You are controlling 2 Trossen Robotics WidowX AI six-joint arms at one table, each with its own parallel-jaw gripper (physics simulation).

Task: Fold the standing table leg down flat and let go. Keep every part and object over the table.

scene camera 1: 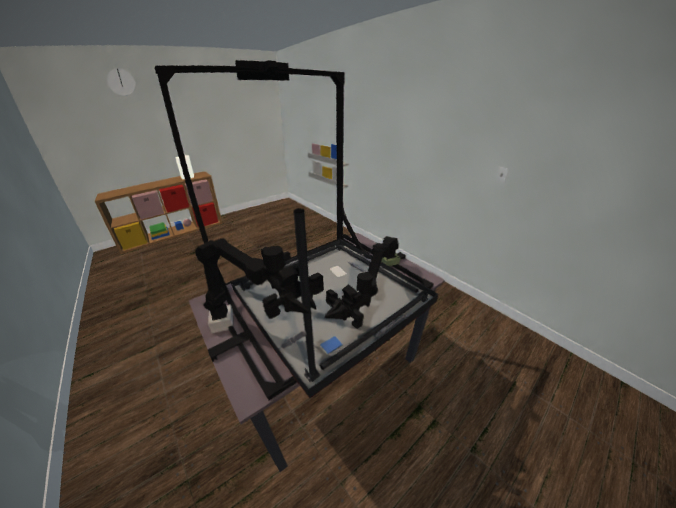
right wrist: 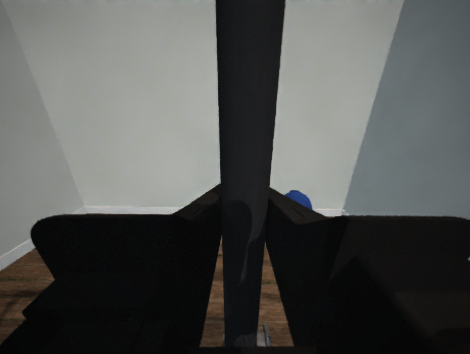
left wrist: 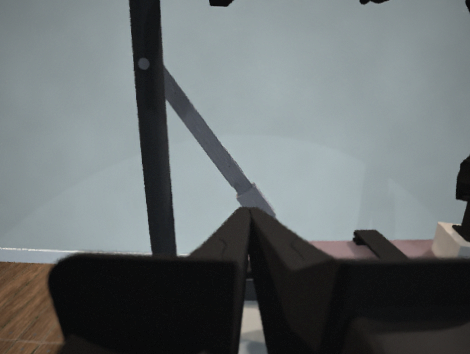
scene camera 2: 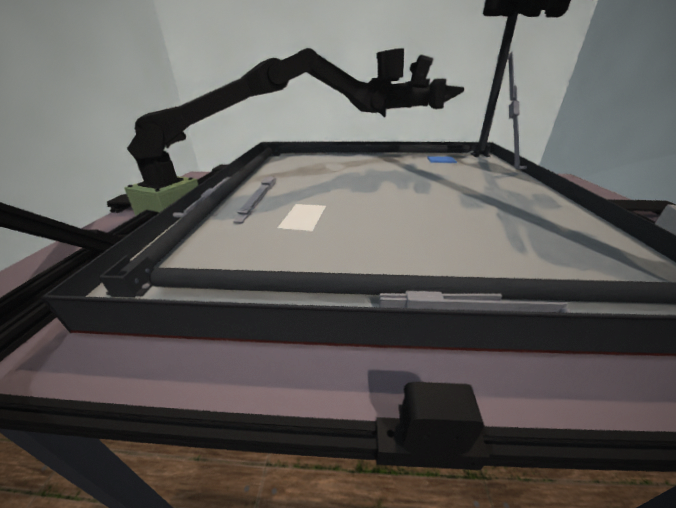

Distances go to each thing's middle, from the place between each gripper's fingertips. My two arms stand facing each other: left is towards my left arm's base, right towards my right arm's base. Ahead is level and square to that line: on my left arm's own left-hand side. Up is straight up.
The white card (scene camera 2: 302, 217) is 440 mm behind my left hand, 310 mm to the left of it and 190 mm below it.
Now: right hand 56 cm past the white card, 40 cm to the right of it and 38 cm above it.
